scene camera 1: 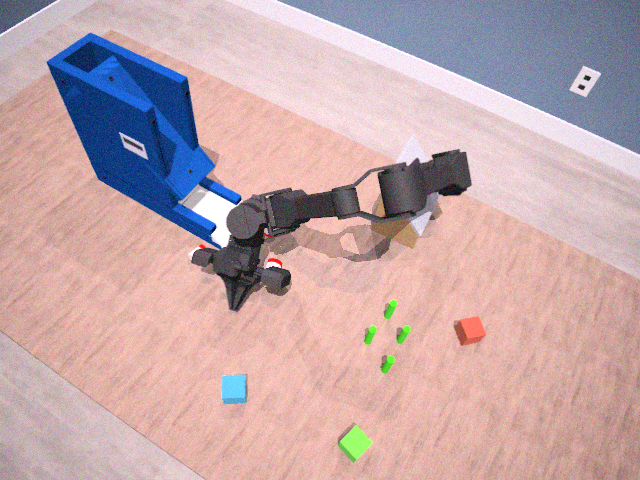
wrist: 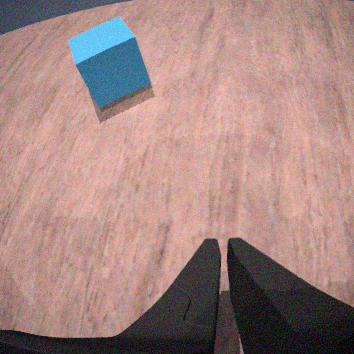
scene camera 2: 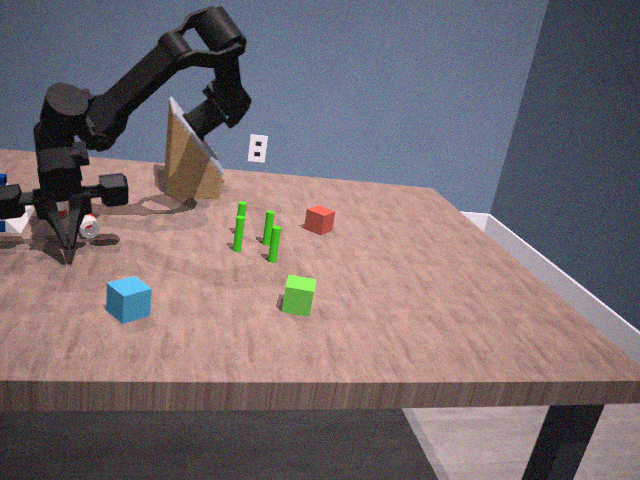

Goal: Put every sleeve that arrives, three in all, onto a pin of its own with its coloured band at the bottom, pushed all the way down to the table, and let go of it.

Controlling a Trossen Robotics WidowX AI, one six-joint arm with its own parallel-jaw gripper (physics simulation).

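Note:
One white sleeve with a red band (scene camera 1: 273,263) (scene camera 2: 89,227) lies on its side beside the gripper, partly hidden in scene camera 1 by a finger carriage. A second sleeve (scene camera 1: 194,253) shows partly at the gripper's other side. A red edge of a third sleeve (scene camera 1: 267,235) shows behind the wrist. In scene camera 2, part of a sleeve (scene camera 2: 62,211) shows behind the fingers. Several upright green pins (scene camera 1: 370,335) (scene camera 2: 238,234) stand bare at mid-table, far from the gripper. My gripper (scene camera 1: 234,308) (scene camera 2: 68,261) (wrist: 221,249) is shut and empty, its tips low over the table.
A blue chute (scene camera 1: 124,118) with a white tray floor (scene camera 1: 209,206) stands behind the gripper. A blue cube (scene camera 1: 234,389) (scene camera 2: 128,299) (wrist: 112,70), a green cube (scene camera 1: 355,443) (scene camera 2: 298,295) and a red cube (scene camera 1: 470,330) (scene camera 2: 320,220) lie on the table. A wooden wedge (scene camera 2: 188,170) stands near the arm's base.

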